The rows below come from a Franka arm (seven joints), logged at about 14 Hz.
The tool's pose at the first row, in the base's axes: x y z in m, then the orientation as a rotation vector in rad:
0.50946, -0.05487, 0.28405, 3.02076, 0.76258, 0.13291
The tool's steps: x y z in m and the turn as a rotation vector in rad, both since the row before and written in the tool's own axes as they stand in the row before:
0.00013, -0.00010, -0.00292, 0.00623, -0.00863, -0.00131
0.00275, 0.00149, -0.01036, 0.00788, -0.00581, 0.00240
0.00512, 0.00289, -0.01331, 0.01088, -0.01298, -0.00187
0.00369, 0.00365, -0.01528, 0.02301, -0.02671, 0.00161
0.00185, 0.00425, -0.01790, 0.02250, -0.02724, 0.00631
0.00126, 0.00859, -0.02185, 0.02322, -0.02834, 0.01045
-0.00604, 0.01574, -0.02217, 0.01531, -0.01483, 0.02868
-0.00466, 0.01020, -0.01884, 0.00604, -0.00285, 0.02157
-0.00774, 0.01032, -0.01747, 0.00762, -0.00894, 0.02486
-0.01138, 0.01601, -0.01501, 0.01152, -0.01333, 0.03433
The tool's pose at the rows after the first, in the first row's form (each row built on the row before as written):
0.50927, -0.05472, 0.28696, 3.02459, 0.76574, 0.11762
0.51158, -0.05472, 0.29753, 3.03196, 0.76400, 0.10606
0.51653, -0.05489, 0.31121, 3.03897, 0.76903, 0.08239
0.52071, -0.05646, 0.32672, -3.03618, -0.76625, -0.03291
0.52403, -0.05959, 0.34464, -3.02382, -0.75350, 0.01703
0.52954, -0.06706, 0.36624, -3.01173, -0.73432, 0.06849
0.53257, -0.08445, 0.38778, -3.01072, -0.68866, 0.09702
0.53416, -0.09634, 0.40613, -3.01330, -0.65504, 0.10410
0.53275, -0.10964, 0.42324, -3.01597, -0.61662, 0.12096
0.52988, -0.12948, 0.43771, -3.01788, -0.56340, 0.14587

